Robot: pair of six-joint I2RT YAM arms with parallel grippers.
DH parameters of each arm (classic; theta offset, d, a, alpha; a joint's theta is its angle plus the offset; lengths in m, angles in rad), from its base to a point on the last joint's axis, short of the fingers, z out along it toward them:
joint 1: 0 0.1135 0.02 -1.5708
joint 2: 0 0 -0.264 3.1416
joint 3: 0.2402 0 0.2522 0
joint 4: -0.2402 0 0.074 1.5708
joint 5: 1.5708 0 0 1.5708
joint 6: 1.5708 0.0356 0 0
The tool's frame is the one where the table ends.
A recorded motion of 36 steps. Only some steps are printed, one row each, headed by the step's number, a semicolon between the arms.
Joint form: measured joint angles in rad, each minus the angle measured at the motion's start. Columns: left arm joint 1, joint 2, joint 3, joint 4, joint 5, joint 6; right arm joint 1, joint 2, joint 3, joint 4, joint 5, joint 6.
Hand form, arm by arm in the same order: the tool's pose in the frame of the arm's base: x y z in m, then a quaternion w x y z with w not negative. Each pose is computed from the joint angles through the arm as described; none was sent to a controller.
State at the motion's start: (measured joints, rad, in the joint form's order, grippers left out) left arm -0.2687 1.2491 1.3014 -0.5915 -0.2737 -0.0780; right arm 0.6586 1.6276 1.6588 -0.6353 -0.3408 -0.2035
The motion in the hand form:
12: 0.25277 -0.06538 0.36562 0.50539 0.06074 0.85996 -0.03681; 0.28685 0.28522 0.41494 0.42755 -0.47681 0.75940 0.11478
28: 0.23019 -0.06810 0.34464 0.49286 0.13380 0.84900 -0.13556; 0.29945 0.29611 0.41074 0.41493 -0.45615 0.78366 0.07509
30: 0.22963 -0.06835 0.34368 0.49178 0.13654 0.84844 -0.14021; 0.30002 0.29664 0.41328 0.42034 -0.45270 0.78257 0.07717
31: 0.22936 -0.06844 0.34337 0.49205 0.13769 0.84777 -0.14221; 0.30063 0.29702 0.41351 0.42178 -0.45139 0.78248 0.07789
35: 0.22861 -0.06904 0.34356 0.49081 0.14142 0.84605 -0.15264; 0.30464 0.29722 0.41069 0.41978 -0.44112 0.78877 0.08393
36: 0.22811 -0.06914 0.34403 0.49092 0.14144 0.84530 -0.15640; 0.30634 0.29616 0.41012 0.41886 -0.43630 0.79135 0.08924
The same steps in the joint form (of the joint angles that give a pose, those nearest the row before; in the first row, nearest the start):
12: 0.0008 -0.0630 -0.1114 0.0763 0.1648 0.0149; 0.1209 0.2224 0.4215 -0.2491 0.3063 -0.1213
28: 0.0015 -0.1625 -0.2548 0.1285 0.4120 0.0416; 0.1263 0.3193 0.5547 -0.3330 0.4009 -0.0938
30: 0.0015 -0.1648 -0.2598 0.1309 0.4230 0.0416; 0.1263 0.3231 0.5669 -0.3289 0.4017 -0.0893
31: 0.0015 -0.1663 -0.2625 0.1335 0.4276 0.0416; 0.1259 0.3254 0.5699 -0.3262 0.4017 -0.0874
35: 0.0015 -0.1686 -0.2640 0.1350 0.4498 0.0374; 0.1190 0.3338 0.5699 -0.3193 0.3952 -0.0645
36: 0.0015 -0.1705 -0.2640 0.1354 0.4562 0.0336; 0.1137 0.3342 0.5677 -0.3159 0.3861 -0.0534

